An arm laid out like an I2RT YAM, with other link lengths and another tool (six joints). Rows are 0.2 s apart.
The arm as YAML. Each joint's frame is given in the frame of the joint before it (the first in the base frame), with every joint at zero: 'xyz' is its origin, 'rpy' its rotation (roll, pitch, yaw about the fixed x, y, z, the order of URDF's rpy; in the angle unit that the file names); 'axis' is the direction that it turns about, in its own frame. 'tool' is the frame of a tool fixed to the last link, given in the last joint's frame.
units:
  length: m
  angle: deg
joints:
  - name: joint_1
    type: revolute
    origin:
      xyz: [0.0, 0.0, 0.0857]
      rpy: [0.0, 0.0, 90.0]
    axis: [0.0, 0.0, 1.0]
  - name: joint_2
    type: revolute
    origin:
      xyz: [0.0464, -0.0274, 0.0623]
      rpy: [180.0, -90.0, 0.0]
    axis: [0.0, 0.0, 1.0]
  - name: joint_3
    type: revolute
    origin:
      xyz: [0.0, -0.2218, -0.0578]
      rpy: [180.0, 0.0, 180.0]
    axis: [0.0, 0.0, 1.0]
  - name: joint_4
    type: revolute
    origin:
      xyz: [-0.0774, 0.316, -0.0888]
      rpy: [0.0, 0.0, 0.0]
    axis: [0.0, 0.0, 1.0]
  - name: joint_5
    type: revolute
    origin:
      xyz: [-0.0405, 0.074, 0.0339]
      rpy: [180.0, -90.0, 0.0]
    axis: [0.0, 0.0, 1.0]
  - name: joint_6
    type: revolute
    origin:
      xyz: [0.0, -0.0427, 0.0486]
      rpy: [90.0, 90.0, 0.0]
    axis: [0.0, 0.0, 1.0]
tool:
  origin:
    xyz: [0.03, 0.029, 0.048]
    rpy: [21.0, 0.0, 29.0]
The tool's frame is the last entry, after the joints.
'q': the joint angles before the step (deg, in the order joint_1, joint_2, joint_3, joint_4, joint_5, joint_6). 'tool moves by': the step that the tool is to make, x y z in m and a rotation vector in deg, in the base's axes. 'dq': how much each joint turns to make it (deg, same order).
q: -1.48, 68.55, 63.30, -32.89, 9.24, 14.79
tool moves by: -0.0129, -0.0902, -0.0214, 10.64, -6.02, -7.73
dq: -15.73, -3.62, -6.77, 7.17, -13.18, 4.58
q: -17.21, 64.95, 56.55, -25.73, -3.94, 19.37
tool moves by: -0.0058, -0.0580, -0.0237, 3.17, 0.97, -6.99
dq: -8.43, 4.12, -0.04, 2.22, -2.67, 1.30
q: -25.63, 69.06, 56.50, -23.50, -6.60, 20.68
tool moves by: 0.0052, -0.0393, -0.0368, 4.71, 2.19, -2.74
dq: -5.14, 7.69, 1.64, 2.03, -3.81, 0.99
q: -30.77, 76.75, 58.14, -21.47, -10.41, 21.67
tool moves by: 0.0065, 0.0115, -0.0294, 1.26, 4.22, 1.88
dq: 1.84, 3.02, -0.92, -0.49, 0.65, -0.78
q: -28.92, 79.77, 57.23, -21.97, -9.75, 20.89
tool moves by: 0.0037, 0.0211, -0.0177, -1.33, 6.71, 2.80
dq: 3.36, 2.05, 0.43, -4.08, 3.50, -2.50
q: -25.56, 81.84, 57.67, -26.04, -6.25, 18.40
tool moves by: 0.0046, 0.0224, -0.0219, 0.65, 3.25, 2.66
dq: 3.17, 1.78, -1.24, -0.22, 0.88, -0.05
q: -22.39, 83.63, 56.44, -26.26, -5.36, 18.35
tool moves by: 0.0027, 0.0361, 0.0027, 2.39, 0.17, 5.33
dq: 4.18, -2.24, -1.04, -2.15, -2.44, 0.36
